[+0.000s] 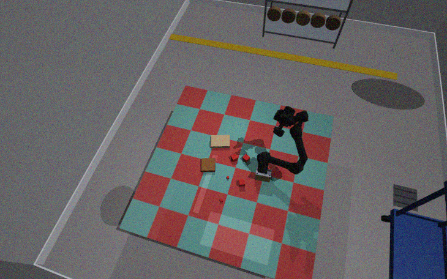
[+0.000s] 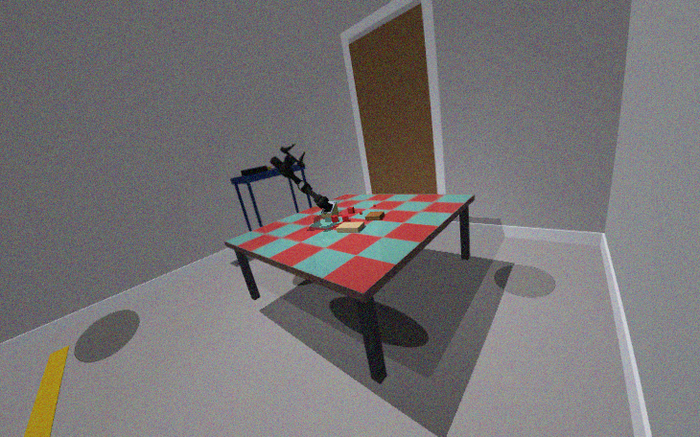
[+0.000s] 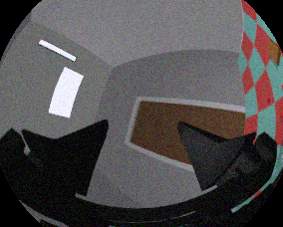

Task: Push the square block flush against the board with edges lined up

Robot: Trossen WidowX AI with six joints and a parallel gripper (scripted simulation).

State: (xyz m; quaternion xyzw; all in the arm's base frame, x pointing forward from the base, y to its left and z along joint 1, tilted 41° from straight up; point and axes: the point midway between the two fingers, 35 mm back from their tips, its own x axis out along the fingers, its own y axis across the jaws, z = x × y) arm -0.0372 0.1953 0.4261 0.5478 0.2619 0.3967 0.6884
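The brown square block is 52 cm below my gripper tip, 44 cm ahead of it and 11 cm to the left of it. Round my gripper tip: tan board 52 cm below, 38 cm ahead, 10 cm to the right.
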